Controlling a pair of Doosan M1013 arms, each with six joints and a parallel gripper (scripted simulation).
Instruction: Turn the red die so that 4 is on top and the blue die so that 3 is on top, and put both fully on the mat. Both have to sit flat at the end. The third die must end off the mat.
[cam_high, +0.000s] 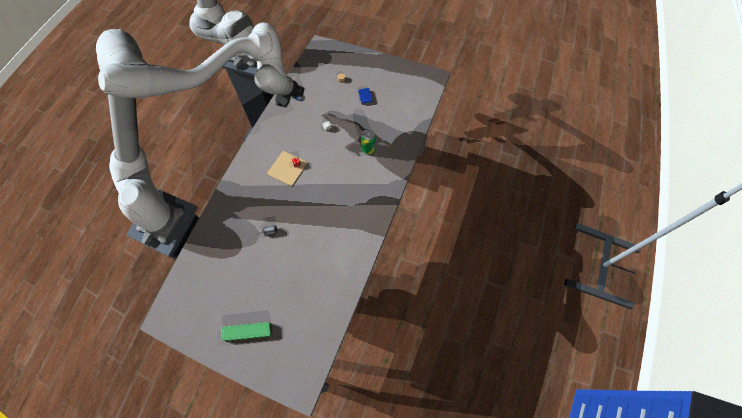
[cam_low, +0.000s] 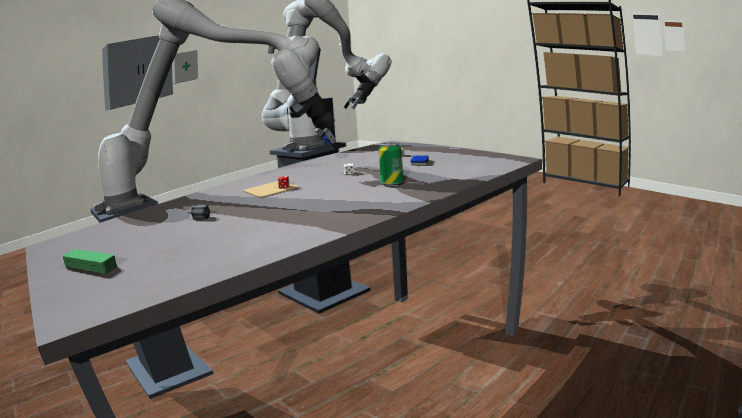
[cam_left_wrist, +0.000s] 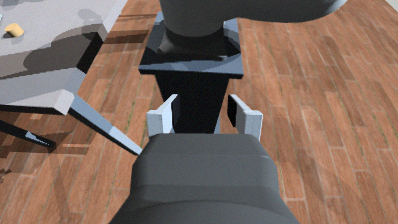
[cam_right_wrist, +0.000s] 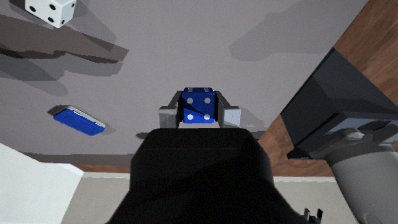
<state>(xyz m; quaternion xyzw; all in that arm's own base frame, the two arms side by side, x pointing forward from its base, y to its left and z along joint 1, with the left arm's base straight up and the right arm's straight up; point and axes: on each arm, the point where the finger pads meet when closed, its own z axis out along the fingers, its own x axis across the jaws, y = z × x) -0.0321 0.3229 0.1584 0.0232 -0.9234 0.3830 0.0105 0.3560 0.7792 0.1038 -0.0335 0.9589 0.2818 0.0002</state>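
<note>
Right now my right hand is right at the blue die. Also, from my right hand: white die (150 mm ahead, 70 mm to the right, 90 mm below); then wooden cylinder (130 mm ahead, 240 mm to the left, 90 mm below); then red die (80 mm ahead, 300 mm to the right, 80 mm below).
</note>
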